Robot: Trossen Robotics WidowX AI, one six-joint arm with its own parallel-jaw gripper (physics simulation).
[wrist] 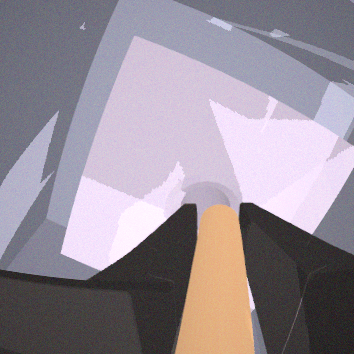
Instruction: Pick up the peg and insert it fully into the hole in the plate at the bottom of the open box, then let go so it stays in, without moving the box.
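Frame: origin at the arm's base, x ahead, y left, z up, level; centimetres.
Where they show: gripper, fingertip midpoint: point(217, 215).
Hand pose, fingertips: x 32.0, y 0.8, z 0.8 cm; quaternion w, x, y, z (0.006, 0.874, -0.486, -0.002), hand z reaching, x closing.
After its pixels a point has its place.
The orange-tan peg point(216, 280) @[x 32.5, y 1.7, z 5.1 cm] runs up from the bottom of the wrist view, held between the two dark fingers of my gripper point(217, 215) @[x 32.0, y 0.8, z 0.8 cm], which is shut on it. The peg's rounded far end overlaps the near part of the hole point(206, 192) in the pale pink-white plate point(160, 115) @[x 33.9, y 4.2, z 0.4 cm]. A shaded ring shows around the hole's far side. The near side of the hole is hidden by the peg and the fingers. I cannot tell whether the tip is above the hole or slightly inside it. The plate lies at the bottom of the grey open box point(95, 95) @[x 32.2, y 7.5, z -4.6 cm].
The box's grey walls rise around the plate at the left, the top and the right, close around the gripper. Bright light patches and shadows lie on the plate and walls. The fingers hide the near part of the box.
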